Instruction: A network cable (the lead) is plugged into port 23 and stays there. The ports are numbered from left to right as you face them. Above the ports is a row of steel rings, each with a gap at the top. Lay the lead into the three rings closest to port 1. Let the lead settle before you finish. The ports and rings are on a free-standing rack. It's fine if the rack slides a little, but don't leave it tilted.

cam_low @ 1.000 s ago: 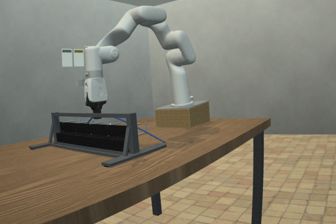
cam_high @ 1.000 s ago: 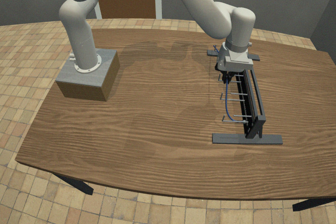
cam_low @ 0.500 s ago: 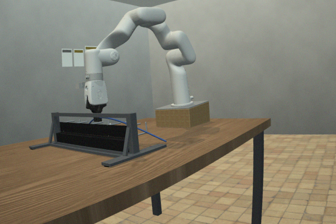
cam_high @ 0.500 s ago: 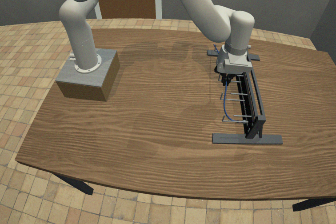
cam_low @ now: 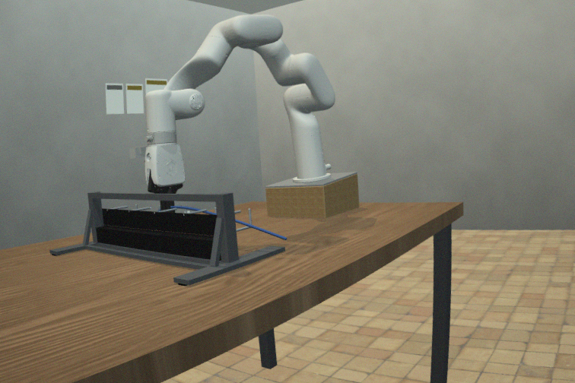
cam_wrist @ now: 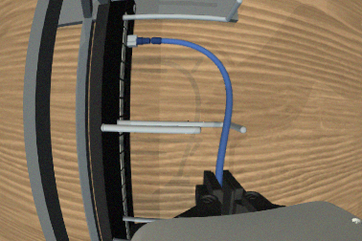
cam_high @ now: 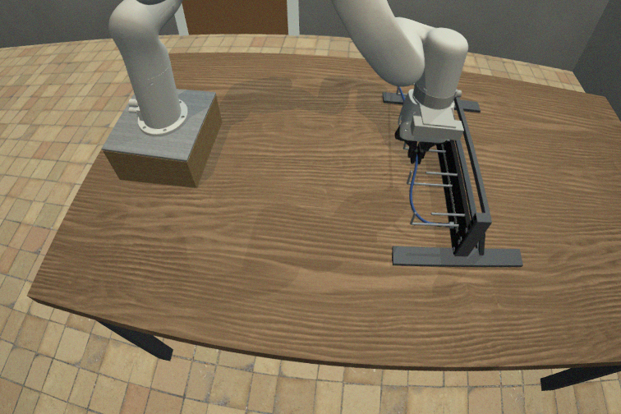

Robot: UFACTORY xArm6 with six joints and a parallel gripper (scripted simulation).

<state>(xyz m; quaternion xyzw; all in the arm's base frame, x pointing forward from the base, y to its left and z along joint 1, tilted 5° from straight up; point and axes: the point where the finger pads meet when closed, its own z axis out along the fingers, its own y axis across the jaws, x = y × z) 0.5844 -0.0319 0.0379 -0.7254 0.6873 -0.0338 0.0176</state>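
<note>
Now: the dark grey rack 100 mm ahead of my hand, 60 mm to the left of it and 30 mm below it.
</note>
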